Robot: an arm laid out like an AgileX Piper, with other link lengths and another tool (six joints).
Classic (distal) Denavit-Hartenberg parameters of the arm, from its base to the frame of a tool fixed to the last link. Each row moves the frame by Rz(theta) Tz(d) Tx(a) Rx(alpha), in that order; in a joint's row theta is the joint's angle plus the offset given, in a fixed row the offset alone. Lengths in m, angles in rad.
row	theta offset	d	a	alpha
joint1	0	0.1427	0	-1.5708
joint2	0.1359	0	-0.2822	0
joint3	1.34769	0	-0.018	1.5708
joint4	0	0.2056	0	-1.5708
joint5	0	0	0	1.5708
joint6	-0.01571	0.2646	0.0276	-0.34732
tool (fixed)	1.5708	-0.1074	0	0
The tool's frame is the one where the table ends.
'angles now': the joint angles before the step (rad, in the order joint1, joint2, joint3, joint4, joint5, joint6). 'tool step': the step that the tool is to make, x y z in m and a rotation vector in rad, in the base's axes. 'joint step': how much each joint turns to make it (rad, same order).
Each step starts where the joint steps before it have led.
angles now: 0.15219 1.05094 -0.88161 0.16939 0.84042 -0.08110
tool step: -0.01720 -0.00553 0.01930 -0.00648 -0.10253 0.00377
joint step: -0.00002 -0.12105 0.00002 -0.02200 0.02093 -0.00002
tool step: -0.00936 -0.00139 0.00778 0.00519 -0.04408 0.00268
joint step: -0.00001 -0.05693 -0.00004 -0.00059 0.01289 -0.00120
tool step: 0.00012 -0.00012 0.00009 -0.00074 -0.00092 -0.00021
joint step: 0.00005 -0.00002 0.00003 -0.00094 -0.00083 0.00007
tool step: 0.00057 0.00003 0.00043 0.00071 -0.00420 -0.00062
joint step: -0.00006 0.00001 -0.00002 0.00006 -0.00429 -0.00008
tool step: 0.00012 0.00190 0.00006 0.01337 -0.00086 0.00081
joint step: 0.00009 0.00001 0.00002 0.01302 -0.00295 0.00012
